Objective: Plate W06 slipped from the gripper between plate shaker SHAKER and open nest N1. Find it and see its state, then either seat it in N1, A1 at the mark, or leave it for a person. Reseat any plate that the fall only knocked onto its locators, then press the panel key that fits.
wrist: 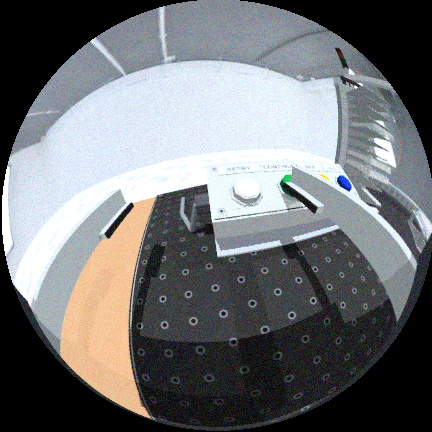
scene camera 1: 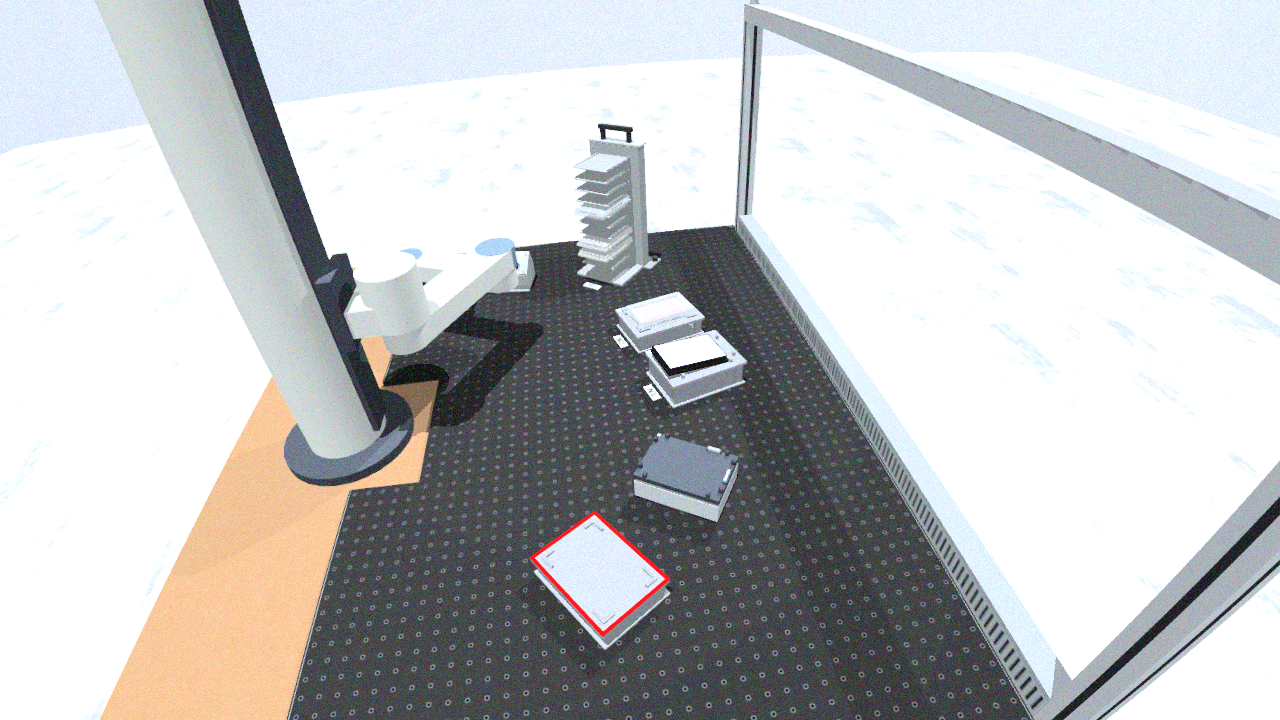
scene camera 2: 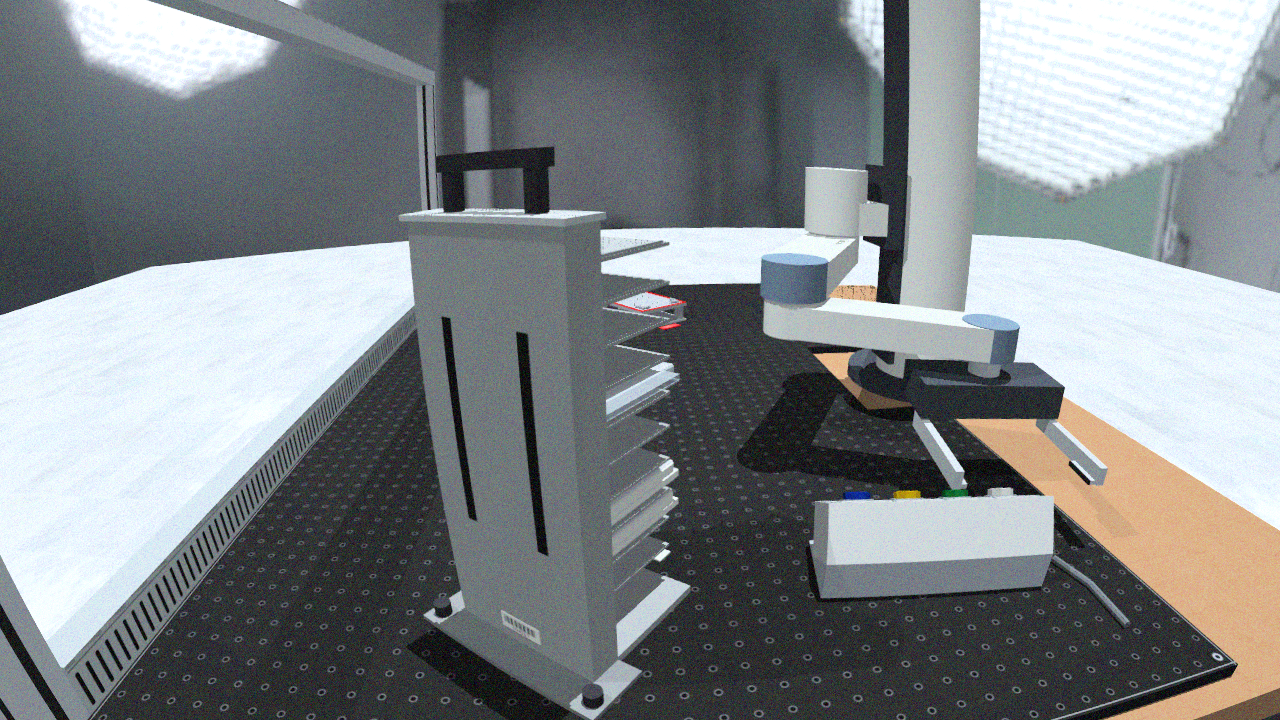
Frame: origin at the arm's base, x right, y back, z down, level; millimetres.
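Seen in the pictures: gripper, between the fingertips: [wrist: 204,182] [scene camera 2: 1033,479]; arm's base, origin of its link: [scene camera 1: 351,437].
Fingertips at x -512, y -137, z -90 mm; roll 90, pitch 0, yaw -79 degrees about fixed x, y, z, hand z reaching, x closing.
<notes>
Pixels of each thing's top centre, then the offset from my fingertips to it. "spot": a spot on its surface instead.
- key panel, centre of its top: [scene camera 2: 942,490] [wrist: 299,162] [scene camera 1: 485,255] dz -7, dx -8, dy -114 mm
- white key, centre of its top: [wrist: 246,178] [scene camera 2: 1002,484] dz +2, dx +2, dy -37 mm
- yellow key, centre of its top: [scene camera 2: 908,487] dz +2, dx +19, dy -135 mm
- blue key, centre of its top: [scene camera 2: 858,488] [wrist: 344,176] dz +2, dx +27, dy -185 mm
- dark-topped unit, a spot on its surface: [scene camera 1: 686,467] spot: dz +22, dx +755, dy -478 mm
- block, a spot on its surface: [scene camera 1: 693,386] spot: dz +72, dx +506, dy -544 mm
- white-topped black plate, centre of its top: [scene camera 1: 689,348] dz -3, dx +480, dy -540 mm
- framed rail, a spot on its surface: [scene camera 1: 832,358] spot: dz +43, dx +509, dy -830 mm
My gripper [scene camera 2: 1027,479] [wrist: 204,182] is open and empty, high by the key panel [scene camera 1: 523,270] [scene camera 2: 930,564] [wrist: 270,227]. The white key [wrist: 247,190] under RETRY shows between the fingers; the green key [wrist: 286,185] is partly behind one finger. A yellow key [scene camera 2: 906,494] and a blue key [scene camera 2: 856,495] [wrist: 344,183] sit further along. In scene camera 1, a dark-topped unit [scene camera 1: 686,467] with corner pieces looks like the shaker. One block [scene camera 1: 693,386] bears a white-topped black plate [scene camera 1: 689,352]; another block [scene camera 1: 657,336] bears a clear, pinkish plate [scene camera 1: 664,310]. I cannot tell which plate is W06 or which block is N1.
A tall plate rack [scene camera 1: 637,205] [scene camera 2: 501,268] with many shelves stands beyond the blocks. A pale block outlined in red [scene camera 1: 599,573] [scene camera 2: 646,302] with corner locators stands at the near end. The arm's column [scene camera 1: 241,223] [scene camera 2: 939,152] stands at one side, a framed rail [scene camera 1: 832,358] at the other.
</notes>
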